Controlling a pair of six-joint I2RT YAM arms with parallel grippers.
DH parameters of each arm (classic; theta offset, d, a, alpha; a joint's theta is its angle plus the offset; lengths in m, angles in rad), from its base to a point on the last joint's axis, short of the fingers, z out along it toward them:
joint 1: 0 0.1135 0.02 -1.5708
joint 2: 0 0 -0.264 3.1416
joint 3: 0.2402 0 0.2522 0
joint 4: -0.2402 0 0.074 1.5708
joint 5: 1.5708 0 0 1.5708
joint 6: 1.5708 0.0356 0 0
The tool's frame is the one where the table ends.
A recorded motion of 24 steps. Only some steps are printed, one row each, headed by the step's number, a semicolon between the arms.
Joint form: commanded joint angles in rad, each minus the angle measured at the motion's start. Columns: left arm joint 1, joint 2, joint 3, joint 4, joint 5, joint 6; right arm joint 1, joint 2, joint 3, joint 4, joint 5, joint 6.
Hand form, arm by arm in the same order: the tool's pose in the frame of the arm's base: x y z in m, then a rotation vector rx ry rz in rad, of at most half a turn. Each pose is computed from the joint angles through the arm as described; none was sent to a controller.
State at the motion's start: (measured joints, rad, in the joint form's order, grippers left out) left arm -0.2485 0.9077 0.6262 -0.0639 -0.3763 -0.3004; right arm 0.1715 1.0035 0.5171 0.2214 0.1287 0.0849
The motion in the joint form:
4: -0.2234 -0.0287 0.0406 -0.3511 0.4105 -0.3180; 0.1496 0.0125 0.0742 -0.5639 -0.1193 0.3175
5: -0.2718 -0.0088 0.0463 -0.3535 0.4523 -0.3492; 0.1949 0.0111 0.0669 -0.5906 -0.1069 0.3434
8: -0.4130 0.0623 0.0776 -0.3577 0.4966 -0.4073; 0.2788 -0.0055 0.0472 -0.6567 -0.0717 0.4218
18: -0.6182 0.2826 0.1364 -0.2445 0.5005 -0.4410; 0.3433 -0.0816 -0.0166 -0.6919 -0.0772 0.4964
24: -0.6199 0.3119 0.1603 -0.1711 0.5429 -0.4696; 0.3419 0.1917 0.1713 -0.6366 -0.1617 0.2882
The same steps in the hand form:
4: 0.1708 -0.0886 0.2596 -0.1466 2.2689 -0.6348; 0.1972 0.0652 0.2156 0.1008 2.3622 0.3452
5: 0.1682 -0.0995 0.2579 -0.1055 2.3092 -0.7111; 0.1913 0.0726 0.2114 0.0849 2.3979 0.3527
8: 0.1610 -0.1308 0.2553 0.0129 2.4013 -0.8294; 0.1766 0.0831 0.2032 0.0954 2.4687 0.3539
18: 0.1590 -0.1940 0.2382 0.2251 2.4881 -0.9052; 0.1552 0.0857 0.1931 0.1061 2.5041 0.4060
24: 0.1650 -0.2041 0.2454 0.2197 2.4437 -1.0080; 0.2021 0.1153 0.2053 -0.1920 2.5323 0.4041

